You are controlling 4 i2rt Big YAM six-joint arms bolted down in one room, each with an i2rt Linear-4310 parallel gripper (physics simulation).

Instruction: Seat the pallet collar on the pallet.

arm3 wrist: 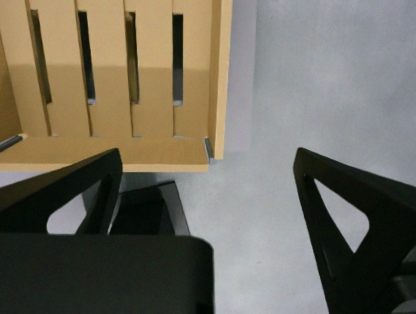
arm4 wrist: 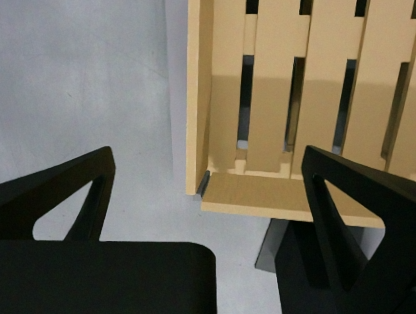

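The wooden pallet collar (arm3 wrist: 165,154) (arm4 wrist: 260,196) shows in part in both wrist views, with dark hinges at its corners. Its walls stand around the slatted deck of the pallet (arm3 wrist: 105,50) (arm4 wrist: 275,100), and the deck boards run up close to the walls. Whether the collar bears fully on the pallet cannot be told from above. Arm3's gripper (arm3 wrist: 208,150) is open and empty, its left finger over the collar's near wall and its right finger over the floor. Arm4's gripper (arm4 wrist: 208,148) is open and empty, its right finger over the near wall. Arm1 and arm2 do not show.
A dark block (arm3 wrist: 142,205) (arm4 wrist: 300,250) on a grey plate (arm3 wrist: 175,202) (arm4 wrist: 269,247) stands on the floor close to the collar's near wall. Grey floor (arm3 wrist: 325,75) (arm4 wrist: 90,75) lies beyond the collar's side walls.
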